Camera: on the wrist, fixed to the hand. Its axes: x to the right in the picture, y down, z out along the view.
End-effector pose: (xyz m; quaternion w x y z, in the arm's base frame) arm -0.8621 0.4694 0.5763 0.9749 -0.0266 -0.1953 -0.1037
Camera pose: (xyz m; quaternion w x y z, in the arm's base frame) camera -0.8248 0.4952 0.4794 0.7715 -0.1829 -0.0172 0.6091
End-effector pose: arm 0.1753 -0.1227 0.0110 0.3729 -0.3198 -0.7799 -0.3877
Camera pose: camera 0.2405 -0.1928 0.0588 0.6001 -0.7516 -0.2658 -0.0663
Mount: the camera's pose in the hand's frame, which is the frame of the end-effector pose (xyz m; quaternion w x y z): -0.0087 0.0342 -0.1010 0.6972 -0.0370 0.0987 0.7091
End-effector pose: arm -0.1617 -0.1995 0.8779 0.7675 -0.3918 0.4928 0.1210
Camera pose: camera -0.2523 -0.2478 0.8479 0.3861 0.0359 0.6927 0.6081
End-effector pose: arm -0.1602 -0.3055 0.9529 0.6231 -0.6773 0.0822 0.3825
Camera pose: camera -0.1444 -0.4075 0.9246 0.1300 -0.4747 0.5849 0.6447
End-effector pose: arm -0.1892 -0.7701 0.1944 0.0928 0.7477 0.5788 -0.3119
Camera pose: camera -0.1225 -0.7373 0.2714 0.2564 0.9591 -0.1060 -0.0564
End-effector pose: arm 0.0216 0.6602 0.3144 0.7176 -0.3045 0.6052 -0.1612
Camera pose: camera -0.0826 0.6671 0.2912 0.5436 0.2062 0.7147 0.3888
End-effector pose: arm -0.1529 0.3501 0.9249 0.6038 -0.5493 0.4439 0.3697
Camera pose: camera -0.2009 0.2545 0.9214 0.0947 -0.1270 0.7449 0.6481
